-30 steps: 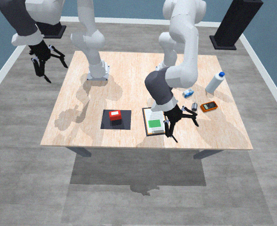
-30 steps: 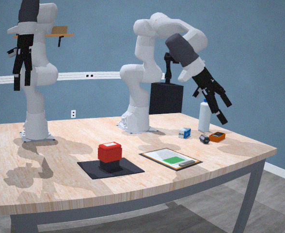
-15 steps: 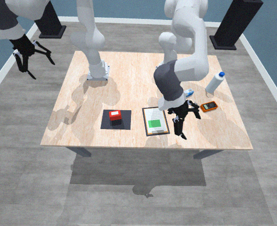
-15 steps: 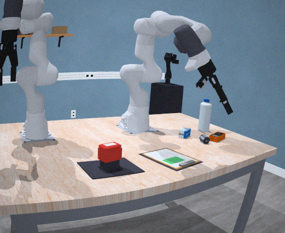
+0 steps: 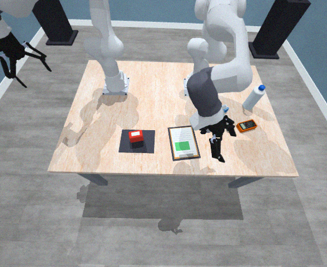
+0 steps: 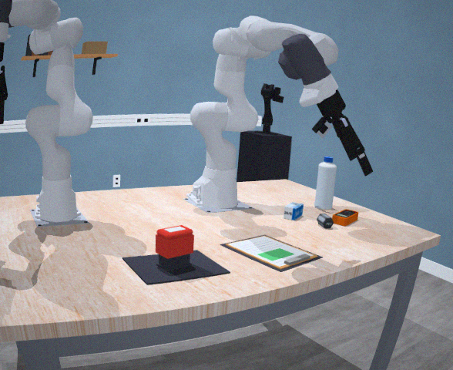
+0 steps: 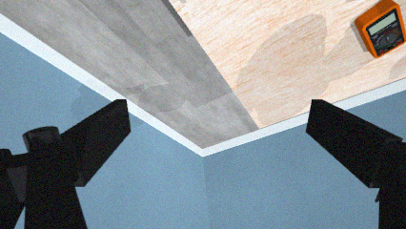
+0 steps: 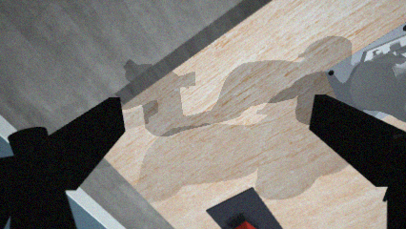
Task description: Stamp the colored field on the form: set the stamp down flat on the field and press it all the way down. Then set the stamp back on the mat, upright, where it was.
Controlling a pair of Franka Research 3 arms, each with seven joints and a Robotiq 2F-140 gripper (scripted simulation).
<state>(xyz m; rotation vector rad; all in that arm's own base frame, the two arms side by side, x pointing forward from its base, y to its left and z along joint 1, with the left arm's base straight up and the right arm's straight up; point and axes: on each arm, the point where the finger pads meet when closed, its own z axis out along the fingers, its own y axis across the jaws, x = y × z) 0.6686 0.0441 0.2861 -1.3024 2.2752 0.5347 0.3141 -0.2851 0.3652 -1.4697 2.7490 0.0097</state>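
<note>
Now: left hand 170 mm past the red stamp, 470 mm to the left of it and 230 mm above it. The rest, counted from my left hand: white box (420 mm behind, 150 mm to the left, 260 mm below); then black base (170 mm behind, 470 mm to the right, 270 mm below); then clipboard (150 mm behind, 160 mm to the right, 280 mm below).
</note>
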